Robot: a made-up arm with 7 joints. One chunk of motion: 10 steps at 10 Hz.
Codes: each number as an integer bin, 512 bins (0 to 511) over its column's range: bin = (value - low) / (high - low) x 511, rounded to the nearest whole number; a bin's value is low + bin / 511 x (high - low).
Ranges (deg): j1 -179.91..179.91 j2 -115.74..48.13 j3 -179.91..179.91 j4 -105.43..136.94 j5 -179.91..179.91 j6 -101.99..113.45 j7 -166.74..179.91
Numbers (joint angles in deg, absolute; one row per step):
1: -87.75 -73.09 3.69 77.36 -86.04 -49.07 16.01
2: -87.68 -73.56 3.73 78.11 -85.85 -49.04 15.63
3: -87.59 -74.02 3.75 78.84 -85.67 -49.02 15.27
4: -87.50 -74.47 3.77 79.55 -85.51 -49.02 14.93
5: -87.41 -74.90 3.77 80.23 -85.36 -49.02 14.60
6: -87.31 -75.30 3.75 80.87 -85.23 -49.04 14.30
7: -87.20 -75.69 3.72 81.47 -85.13 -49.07 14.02
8: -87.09 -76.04 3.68 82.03 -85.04 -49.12 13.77
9: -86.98 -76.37 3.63 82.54 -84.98 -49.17 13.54
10: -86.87 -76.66 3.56 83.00 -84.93 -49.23 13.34
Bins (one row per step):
1: 131 133 261 385 133 126 269
2: 131 132 261 387 134 126 269
3: 131 130 261 389 134 126 268
4: 131 129 261 390 134 126 268
5: 131 127 261 391 134 126 267
6: 132 126 261 393 134 126 267
7: 132 125 261 394 135 126 266
8: 132 124 261 395 135 125 266
9: 132 123 261 396 135 125 266
10: 132 122 261 397 135 125 265

